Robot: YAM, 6 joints.
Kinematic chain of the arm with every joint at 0, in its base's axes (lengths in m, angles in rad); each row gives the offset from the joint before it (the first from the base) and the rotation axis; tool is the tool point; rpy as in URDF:
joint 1: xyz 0 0 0.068 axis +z
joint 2: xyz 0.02 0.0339 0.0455 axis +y
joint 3: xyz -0.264 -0.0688 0 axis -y
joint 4: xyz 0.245 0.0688 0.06 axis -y
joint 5: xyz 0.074 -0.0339 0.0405 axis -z
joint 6: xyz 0.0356 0 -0.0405 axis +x
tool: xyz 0 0 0 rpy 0 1.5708 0
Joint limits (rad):
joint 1: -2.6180..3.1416
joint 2: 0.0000..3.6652
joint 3: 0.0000..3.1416
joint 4: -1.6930..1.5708
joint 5: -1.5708..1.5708
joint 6: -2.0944..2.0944
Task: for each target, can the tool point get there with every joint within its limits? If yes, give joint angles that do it. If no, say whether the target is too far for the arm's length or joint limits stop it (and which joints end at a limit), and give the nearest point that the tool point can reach.
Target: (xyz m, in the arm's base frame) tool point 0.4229 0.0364 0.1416
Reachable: yes | joints 0.0266 2.1133 1.4361 -0.4905 -0.7844 1.6706
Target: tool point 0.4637 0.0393 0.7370
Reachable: no: too far | nearest point 0.3824 0.0324 0.6228 | short by 0.140 m
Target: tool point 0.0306 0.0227 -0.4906
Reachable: no: joint limits stop it (at a limit: joint 2) | nearest point 0.0813 0.0603 -0.3490 | short by 0.155 m
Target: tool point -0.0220 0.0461 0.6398
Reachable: yes | joints 1.9665 0.9676 1.8641 -0.0764 -0.0723 0.4344
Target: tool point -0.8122 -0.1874 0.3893
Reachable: no: too far | nearest point -0.5608 -0.1294 0.3059 | short by 0.271 m
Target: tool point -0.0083 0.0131 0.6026
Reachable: yes | joints 2.0429 0.8764 1.4178 1.1636 -0.0418 0.8988
